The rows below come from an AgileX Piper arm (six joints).
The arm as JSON. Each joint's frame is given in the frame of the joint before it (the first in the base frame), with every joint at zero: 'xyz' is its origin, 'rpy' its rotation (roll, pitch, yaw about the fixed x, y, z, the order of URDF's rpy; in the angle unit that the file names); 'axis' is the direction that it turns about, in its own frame. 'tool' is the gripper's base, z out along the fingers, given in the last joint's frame.
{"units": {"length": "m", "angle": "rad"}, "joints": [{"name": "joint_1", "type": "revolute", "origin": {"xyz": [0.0, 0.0, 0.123], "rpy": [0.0, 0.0, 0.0]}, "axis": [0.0, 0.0, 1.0]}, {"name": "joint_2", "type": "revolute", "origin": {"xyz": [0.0, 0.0, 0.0], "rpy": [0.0, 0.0, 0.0]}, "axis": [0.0, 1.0, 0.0]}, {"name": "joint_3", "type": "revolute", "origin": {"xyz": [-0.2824, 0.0, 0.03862], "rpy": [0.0, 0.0, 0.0]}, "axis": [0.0, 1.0, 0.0]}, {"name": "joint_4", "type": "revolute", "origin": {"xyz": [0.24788, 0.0, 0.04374], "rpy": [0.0, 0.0, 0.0]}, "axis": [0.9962, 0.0, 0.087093]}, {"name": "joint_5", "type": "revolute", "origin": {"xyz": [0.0, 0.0, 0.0], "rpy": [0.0, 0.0, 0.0]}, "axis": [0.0, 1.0, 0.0]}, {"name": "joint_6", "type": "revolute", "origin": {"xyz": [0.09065, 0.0, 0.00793], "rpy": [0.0, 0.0, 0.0]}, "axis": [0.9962, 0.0, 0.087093]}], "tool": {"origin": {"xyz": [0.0, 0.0, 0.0], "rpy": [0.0, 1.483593, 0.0]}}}
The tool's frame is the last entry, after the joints.
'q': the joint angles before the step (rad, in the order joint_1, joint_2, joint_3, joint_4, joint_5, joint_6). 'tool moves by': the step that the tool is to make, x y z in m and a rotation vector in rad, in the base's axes. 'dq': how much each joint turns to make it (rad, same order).
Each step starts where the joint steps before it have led.
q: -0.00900 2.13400 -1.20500 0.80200 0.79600 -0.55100
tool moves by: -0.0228 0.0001 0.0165 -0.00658 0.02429 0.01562
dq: 0.00089 -0.09295 0.08798 -0.03201 0.02402 0.02389
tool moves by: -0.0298 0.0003 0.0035 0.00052 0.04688 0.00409
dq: 0.00009 -0.07587 0.11989 -0.00296 0.00394 0.00005
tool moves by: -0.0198 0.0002 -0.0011 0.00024 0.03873 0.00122
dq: 0.00015 -0.03939 0.07725 -0.00103 0.00105 0.00022
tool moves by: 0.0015 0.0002 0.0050 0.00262 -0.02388 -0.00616
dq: -0.00002 -0.01492 -0.00194 0.01007 -0.00610 -0.00514
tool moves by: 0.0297 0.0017 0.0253 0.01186 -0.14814 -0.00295
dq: 0.00294 -0.01093 -0.11019 0.03489 -0.01489 -0.03191
